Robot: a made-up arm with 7 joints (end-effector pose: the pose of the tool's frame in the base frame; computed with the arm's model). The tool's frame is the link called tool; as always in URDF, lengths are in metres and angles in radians. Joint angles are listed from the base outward.
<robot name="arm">
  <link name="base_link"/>
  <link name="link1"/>
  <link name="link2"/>
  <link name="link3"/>
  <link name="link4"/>
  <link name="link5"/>
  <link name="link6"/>
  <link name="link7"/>
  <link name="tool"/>
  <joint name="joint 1" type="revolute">
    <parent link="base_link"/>
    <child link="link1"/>
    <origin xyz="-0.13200 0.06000 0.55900" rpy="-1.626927 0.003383 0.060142"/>
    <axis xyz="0 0 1"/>
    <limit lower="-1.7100" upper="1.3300"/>
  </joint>
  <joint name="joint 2" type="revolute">
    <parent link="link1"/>
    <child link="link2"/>
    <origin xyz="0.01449 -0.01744 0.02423" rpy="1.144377 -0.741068 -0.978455"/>
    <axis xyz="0 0 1"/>
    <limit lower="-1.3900" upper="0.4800"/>
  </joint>
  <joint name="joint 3" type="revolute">
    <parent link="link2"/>
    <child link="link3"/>
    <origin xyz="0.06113 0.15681 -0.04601" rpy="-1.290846 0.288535 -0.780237"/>
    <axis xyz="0 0 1"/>
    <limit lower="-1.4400" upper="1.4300"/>
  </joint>
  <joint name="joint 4" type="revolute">
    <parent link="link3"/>
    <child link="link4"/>
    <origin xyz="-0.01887 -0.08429 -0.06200" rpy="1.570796 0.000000 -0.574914"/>
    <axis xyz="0 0 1"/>
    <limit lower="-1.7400" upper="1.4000"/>
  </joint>
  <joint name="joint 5" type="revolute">
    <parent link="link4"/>
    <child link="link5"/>
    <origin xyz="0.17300 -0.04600 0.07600" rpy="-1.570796 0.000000 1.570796"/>
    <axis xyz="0 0 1"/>
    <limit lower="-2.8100" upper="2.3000"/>
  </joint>
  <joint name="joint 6" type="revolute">
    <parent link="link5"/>
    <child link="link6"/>
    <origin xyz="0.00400 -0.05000 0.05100" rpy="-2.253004 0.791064 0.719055"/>
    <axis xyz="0 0 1"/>
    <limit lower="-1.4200" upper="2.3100"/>
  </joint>
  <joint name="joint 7" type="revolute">
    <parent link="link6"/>
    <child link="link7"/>
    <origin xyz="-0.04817 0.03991 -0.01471" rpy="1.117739 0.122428 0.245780"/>
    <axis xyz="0 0 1"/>
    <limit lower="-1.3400" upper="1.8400"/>
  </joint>
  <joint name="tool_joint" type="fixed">
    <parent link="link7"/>
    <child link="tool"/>
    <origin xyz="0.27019 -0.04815 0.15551" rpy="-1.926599 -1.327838 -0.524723"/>
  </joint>
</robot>
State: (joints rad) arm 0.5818 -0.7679 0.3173 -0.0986 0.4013 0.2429 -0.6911
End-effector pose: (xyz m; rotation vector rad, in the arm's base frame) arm 0.1019 0.1573 0.6568 0.0780 0.8355 -0.3938
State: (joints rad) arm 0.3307 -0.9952 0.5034 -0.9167 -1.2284 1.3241 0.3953
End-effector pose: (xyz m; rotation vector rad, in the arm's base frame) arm -0.3389 -0.1040 0.3615 -2.1549 2.1361 -0.2229
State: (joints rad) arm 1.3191 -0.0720 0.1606 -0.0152 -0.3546 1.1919 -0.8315
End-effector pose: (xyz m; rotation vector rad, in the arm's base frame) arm 0.0472 0.3358 0.7704 0.0390 0.3854 0.4190
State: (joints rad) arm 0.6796 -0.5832 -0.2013 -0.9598 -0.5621 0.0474 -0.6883
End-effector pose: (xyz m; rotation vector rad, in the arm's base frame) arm -0.1767 0.1625 0.7725 0.6105 -0.1906 -0.0101
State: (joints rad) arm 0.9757 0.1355 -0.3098 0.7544 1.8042 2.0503 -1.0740
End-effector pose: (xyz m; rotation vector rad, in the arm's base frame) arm -0.0145 0.3559 0.4572 -2.2426 -1.3495 0.0355
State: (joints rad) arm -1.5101 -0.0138 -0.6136 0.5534 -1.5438 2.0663 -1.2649
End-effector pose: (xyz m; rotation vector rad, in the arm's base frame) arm -0.0972 0.1386 0.1073 0.9224 2.1966 -1.3227
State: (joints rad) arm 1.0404 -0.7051 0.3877 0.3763 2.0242 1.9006 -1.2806
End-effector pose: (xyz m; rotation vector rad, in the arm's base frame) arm 0.1490 0.0082 0.4203 -2.3407 0.4625 -0.3551
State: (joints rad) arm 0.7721 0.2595 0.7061 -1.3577 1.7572 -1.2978 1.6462
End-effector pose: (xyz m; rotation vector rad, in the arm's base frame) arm -0.0910 -0.0761 0.8715 1.2053 -0.1367 2.1964
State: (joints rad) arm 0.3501 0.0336 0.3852 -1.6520 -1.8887 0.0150 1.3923
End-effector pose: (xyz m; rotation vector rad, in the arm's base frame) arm -0.0605 -0.1789 0.4948 2.7308 -0.4205 1.2643
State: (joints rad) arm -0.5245 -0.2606 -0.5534 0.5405 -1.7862 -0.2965 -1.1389
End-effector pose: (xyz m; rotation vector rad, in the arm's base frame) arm -0.1478 0.1953 0.2313 -2.2917 -0.7905 0.5715
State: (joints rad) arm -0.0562 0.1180 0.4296 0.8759 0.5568 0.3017 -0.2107
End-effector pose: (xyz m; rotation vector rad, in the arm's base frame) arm -0.0279 0.4242 0.5640 -1.1826 -0.0191 -0.0827
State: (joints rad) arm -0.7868 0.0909 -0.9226 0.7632 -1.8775 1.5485 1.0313
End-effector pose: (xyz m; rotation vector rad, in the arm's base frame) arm -0.3542 0.2548 0.5817 0.0914 0.5313 2.2106
